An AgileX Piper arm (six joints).
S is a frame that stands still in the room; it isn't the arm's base.
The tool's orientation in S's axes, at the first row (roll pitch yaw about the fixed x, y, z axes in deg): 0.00 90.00 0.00
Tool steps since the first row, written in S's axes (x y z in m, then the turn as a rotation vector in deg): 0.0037 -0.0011 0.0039 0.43 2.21 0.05; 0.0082 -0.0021 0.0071 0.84 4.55 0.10; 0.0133 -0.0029 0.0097 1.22 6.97 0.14; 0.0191 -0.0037 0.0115 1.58 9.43 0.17; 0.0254 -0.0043 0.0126 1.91 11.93 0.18
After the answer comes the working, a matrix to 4 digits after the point.
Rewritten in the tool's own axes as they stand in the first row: -0.0039 -0.0011 0.0037 -0.05 2.21 0.43; -0.0071 -0.0021 0.0082 -0.10 4.55 0.84; -0.0097 -0.0029 0.0133 -0.14 6.97 1.22; -0.0115 -0.0037 0.0191 -0.17 9.43 1.58; -0.0126 -0.0043 0.0254 -0.18 11.93 1.91
The tool's axes in the first row as the columns of a matrix, in S's axes (rounded; the answer above uses it unrounded):
0.0000 0.0000 1.0000
0.0000 1.0000 0.0000
-1.0000 0.0000 0.0000

